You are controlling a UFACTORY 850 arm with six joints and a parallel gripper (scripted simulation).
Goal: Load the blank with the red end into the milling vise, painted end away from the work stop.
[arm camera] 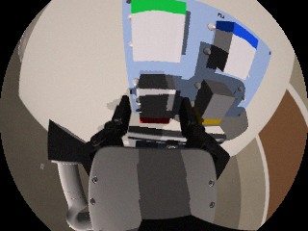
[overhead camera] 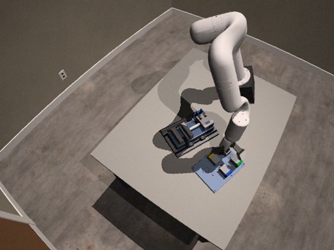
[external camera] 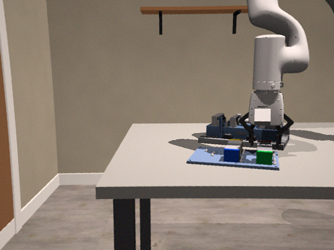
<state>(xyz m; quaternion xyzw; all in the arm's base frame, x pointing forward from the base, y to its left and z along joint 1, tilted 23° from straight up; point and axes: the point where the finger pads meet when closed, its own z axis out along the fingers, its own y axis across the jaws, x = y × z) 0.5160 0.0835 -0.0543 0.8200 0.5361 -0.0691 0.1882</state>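
Right now the red-ended blank is 2 cm below my hand. Also, from my hand: plate 10 cm ahead, 5 cm below; green-ended blank 8 cm to the left, 4 cm ahead, 2 cm below; yellow-ended blank 8 cm ahead, 4 cm to the right, 2 cm below.
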